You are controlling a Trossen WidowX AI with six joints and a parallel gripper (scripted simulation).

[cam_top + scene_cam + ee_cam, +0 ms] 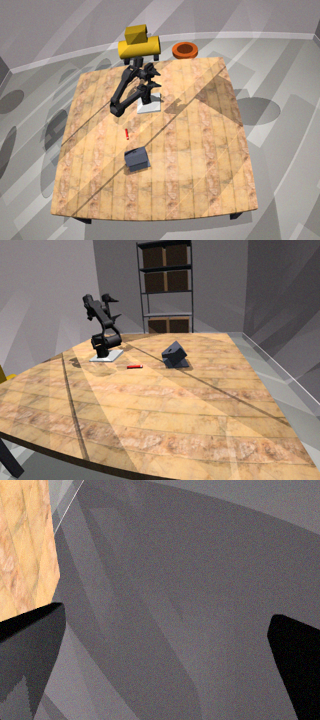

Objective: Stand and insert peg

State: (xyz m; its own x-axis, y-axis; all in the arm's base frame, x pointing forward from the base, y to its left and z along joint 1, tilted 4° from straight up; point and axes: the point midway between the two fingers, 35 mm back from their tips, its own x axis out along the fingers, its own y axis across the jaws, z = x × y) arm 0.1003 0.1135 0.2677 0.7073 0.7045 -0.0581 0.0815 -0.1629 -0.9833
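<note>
The red peg lies 290 mm to the right of my gripper tip, 290 mm below it and 140 mm ahead of it. The rest, counted from my gripper tip: sloped blue-grey panel: 320 mm ahead, 250 mm to the right, 240 mm below.
</note>
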